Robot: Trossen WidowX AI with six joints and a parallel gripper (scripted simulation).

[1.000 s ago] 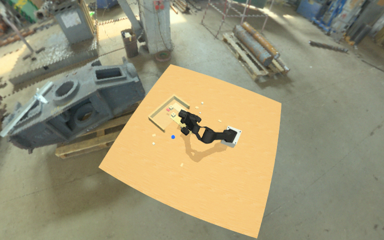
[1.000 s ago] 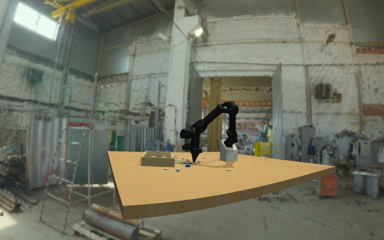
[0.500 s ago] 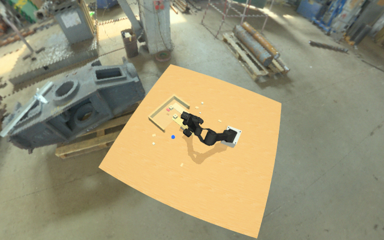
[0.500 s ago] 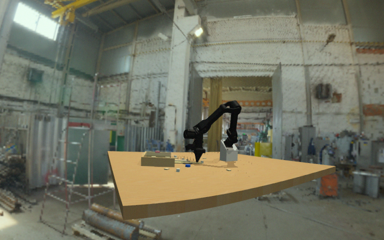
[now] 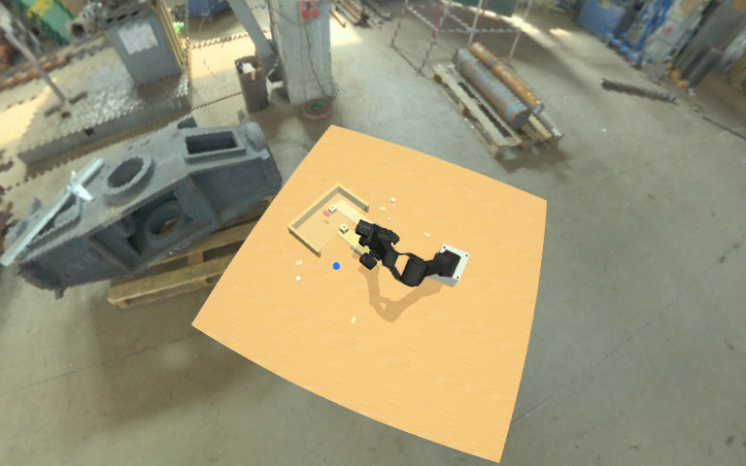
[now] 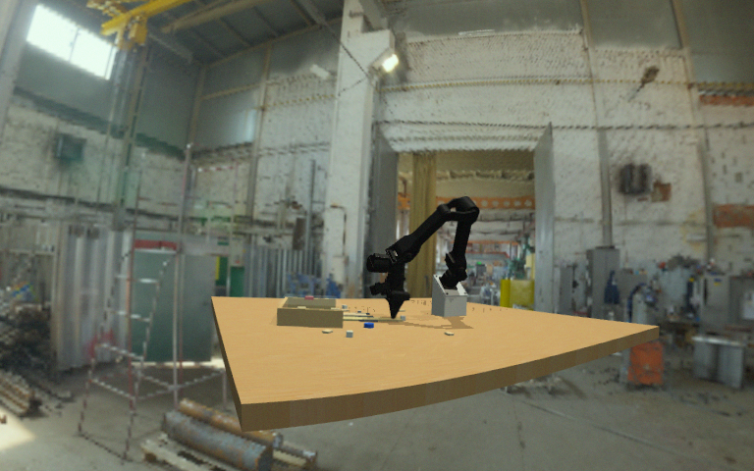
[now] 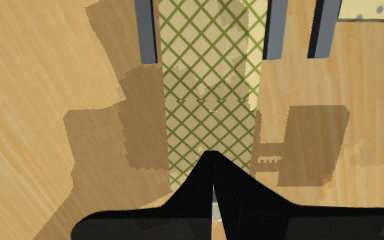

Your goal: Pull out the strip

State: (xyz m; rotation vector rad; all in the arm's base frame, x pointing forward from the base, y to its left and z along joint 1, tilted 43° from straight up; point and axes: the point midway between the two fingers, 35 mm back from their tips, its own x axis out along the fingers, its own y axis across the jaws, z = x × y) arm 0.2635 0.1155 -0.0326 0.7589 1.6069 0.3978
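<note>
Now: the green cross-hatched strip 9 cm ahead of my gripper tip and 2 cm to the right of it. The rest, counted from my gripper tip: pink piece (28 cm ahead, 6 cm to the right, 6 cm above); blue disc (14 cm ahead, 11 cm to the left).
</note>
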